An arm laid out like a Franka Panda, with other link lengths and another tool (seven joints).
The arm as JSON. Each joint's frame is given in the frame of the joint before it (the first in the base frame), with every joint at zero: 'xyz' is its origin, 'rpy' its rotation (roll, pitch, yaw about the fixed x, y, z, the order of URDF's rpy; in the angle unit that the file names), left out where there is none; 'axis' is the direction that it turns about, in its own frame. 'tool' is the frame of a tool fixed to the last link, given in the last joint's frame.
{
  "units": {
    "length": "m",
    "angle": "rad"
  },
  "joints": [
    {
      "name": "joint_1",
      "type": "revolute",
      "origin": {
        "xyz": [
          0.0,
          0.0,
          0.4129
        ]
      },
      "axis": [
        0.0,
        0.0,
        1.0
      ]
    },
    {
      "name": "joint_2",
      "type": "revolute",
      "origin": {
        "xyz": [
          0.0,
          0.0,
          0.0
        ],
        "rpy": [
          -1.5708,
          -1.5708,
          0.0
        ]
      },
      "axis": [
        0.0,
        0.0,
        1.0
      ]
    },
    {
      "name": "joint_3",
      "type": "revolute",
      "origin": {
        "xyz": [
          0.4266,
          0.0,
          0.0
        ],
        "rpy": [
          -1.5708,
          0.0,
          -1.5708
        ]
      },
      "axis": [
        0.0,
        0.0,
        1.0
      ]
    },
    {
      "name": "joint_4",
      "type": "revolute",
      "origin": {
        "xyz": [
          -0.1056,
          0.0,
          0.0
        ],
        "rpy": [
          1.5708,
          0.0,
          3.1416
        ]
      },
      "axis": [
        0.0,
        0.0,
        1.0
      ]
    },
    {
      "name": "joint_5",
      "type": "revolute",
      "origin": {
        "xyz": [
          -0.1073,
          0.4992,
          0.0
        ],
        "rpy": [
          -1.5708,
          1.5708,
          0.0
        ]
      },
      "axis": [
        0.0,
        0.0,
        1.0
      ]
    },
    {
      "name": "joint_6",
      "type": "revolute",
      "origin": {
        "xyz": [
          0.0,
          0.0,
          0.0
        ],
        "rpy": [
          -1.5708,
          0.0,
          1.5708
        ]
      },
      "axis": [
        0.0,
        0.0,
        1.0
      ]
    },
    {
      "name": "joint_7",
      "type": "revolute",
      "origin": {
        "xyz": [
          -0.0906,
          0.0,
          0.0
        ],
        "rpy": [
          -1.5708,
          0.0,
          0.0
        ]
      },
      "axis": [
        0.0,
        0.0,
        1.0
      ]
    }
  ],
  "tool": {
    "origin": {
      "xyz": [
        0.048,
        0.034,
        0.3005
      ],
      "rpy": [
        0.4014,
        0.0,
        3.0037
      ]
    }
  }
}
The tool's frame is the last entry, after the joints.
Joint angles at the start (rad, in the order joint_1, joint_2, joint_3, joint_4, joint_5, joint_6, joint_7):
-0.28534, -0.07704, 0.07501, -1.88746, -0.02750, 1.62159, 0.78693
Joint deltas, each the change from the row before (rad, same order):
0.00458, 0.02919, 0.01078, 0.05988, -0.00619, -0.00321, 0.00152
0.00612, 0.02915, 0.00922, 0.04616, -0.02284, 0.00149, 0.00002
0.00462, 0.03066, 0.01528, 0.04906, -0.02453, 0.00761, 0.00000
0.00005, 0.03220, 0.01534, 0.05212, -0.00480, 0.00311, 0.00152
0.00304, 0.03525, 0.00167, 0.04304, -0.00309, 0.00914, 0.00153
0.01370, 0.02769, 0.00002, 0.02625, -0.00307, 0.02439, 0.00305
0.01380, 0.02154, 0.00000, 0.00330, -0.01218, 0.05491, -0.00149
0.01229, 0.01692, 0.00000, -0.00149, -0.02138, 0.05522, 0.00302
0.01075, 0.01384, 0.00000, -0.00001, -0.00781, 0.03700, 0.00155
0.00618, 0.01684, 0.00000, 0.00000, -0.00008, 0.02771, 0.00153
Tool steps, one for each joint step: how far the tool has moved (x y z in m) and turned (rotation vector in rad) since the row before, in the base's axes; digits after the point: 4 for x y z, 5 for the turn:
0.0217, 0.0033, 0.0139, -0.01011, -0.02607, 0.01540
0.0175, -0.0005, 0.0058, -0.02316, -0.01452, 0.02007
0.0206, 0.0019, 0.0066, -0.02505, -0.02224, 0.02488
0.0209, 0.0052, 0.0076, -0.00418, -0.02305, 0.01473
0.0197, -0.0012, 0.0005, -0.00100, -0.01735, 0.00403
0.0192, 0.0060, -0.0032, -0.00252, -0.02321, 0.01271
0.0205, 0.0043, -0.0102, -0.01274, -0.03529, 0.02161
0.0183, 0.0017, -0.0096, -0.02168, -0.03492, 0.01828
0.0130, 0.0053, -0.0074, -0.00718, -0.02264, 0.01466
0.0103, 0.0042, -0.0104, 0.00188, -0.01120, 0.00770

